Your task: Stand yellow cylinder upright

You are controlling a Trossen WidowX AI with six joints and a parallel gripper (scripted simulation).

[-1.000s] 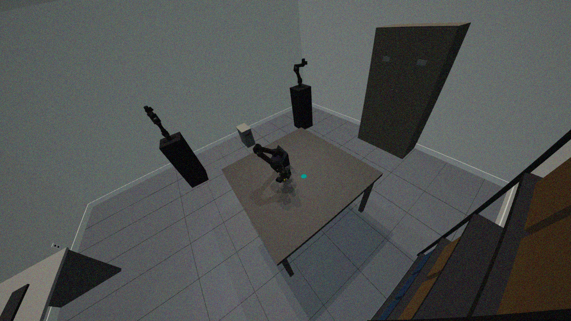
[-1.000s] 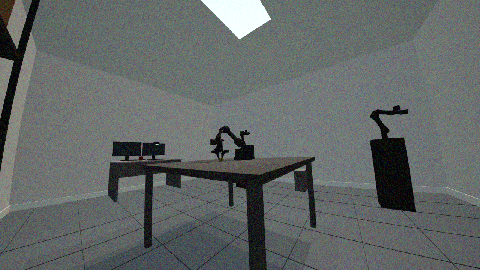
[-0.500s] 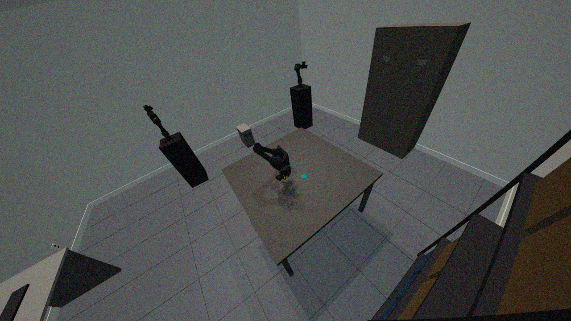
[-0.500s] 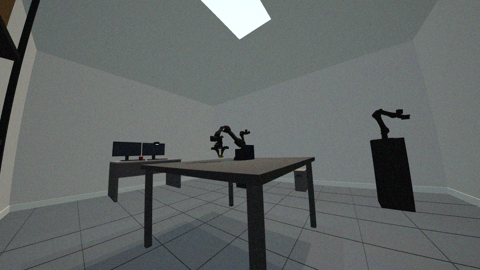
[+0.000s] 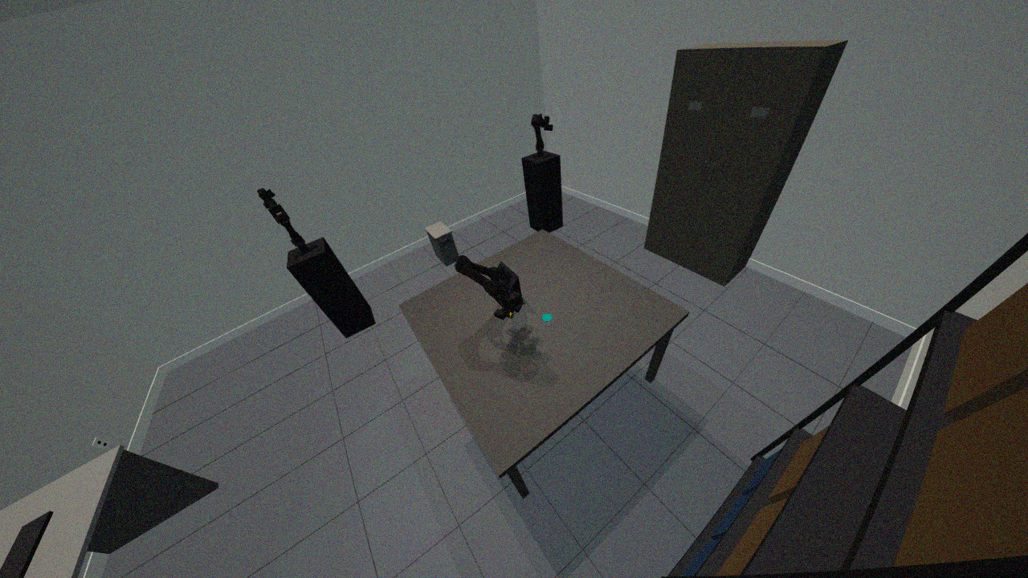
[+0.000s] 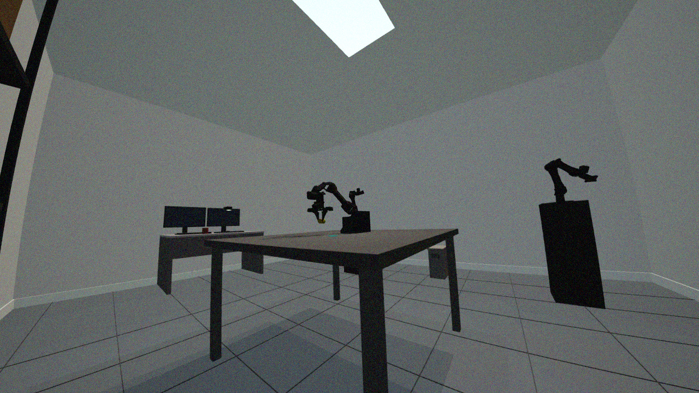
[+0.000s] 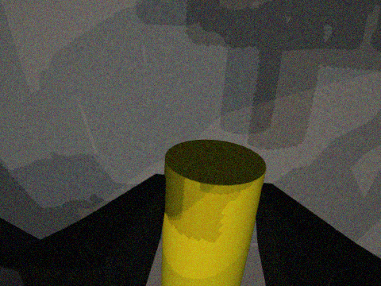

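Right now my gripper tip is 7 cm short of the cyan circle, 20 cm to the right of it and 10 cm above it. Round my gripper tip: yellow tall cylinder (2 cm behind, 1 cm to the right).
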